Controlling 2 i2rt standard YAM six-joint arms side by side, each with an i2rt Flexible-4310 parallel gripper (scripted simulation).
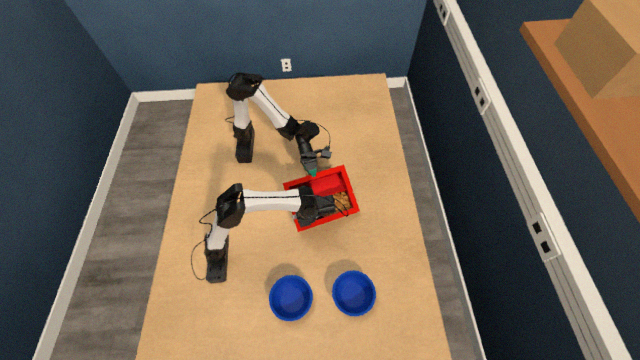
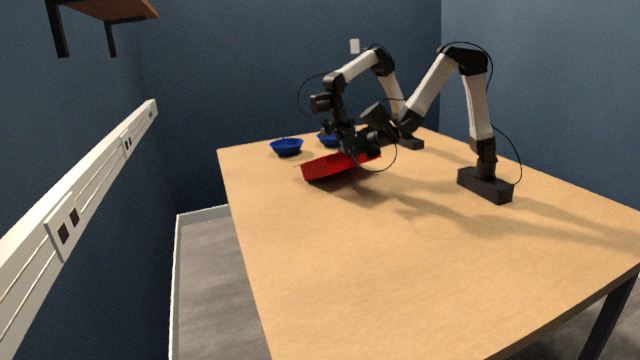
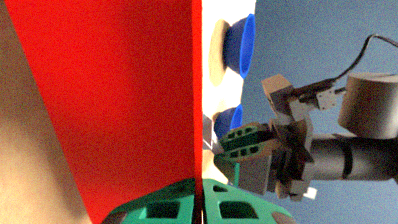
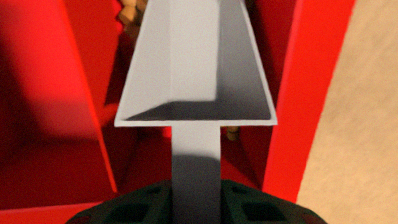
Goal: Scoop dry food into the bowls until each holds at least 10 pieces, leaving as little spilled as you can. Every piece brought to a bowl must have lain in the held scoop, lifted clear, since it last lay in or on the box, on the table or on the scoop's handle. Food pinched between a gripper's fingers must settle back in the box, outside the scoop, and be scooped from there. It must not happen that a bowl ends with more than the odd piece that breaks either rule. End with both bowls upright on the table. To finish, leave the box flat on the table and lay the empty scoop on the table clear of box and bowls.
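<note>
There's a red box you'd find in image 1 (image 1: 335, 180), and the box also shows at (image 2: 327, 165), (image 3: 124, 93) and (image 4: 59, 159). A blue bowl (image 1: 354, 294) is there, along with another blue bowl (image 1: 290, 296), and there's a grey scoop (image 4: 195, 73) as well. As for my grippers, my left gripper (image 3: 199, 187) is visible, and you'd see my right gripper (image 3: 213, 154) (image 4: 196, 189) too.
</note>
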